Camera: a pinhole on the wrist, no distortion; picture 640 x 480 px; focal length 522.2 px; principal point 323.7 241.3 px. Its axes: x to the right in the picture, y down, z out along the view. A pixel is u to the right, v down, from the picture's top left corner.
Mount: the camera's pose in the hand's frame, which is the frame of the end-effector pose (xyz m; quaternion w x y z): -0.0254 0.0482 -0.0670 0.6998 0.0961 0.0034 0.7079
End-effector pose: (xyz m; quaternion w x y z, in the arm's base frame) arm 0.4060 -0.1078 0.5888 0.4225 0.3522 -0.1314 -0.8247
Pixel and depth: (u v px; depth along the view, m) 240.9 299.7 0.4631
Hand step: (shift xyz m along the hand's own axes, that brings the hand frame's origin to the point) -0.0113 -0.0857 0.3851
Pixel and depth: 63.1 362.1 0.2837
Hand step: -0.0501 -0.1303 0.2020
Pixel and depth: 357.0 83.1 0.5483
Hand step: 0.2162 0.0152 0.4526
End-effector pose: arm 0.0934 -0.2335 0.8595 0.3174 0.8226 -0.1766 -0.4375
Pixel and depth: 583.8 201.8 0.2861
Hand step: 0.0360 0.1528 0.2295
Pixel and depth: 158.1 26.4 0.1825
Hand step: 0.0748 -0.0313 0.0941
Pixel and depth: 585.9 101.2 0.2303
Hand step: 0.0679 0.1342 0.1656
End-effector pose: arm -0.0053 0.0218 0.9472 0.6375 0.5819 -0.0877 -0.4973
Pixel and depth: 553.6 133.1 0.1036
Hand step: 0.0103 0.0804 0.0377
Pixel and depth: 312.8 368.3 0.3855
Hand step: -0.0639 -0.0117 0.3234
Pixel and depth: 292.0 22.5 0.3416
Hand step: 0.1644 -0.0137 0.2456
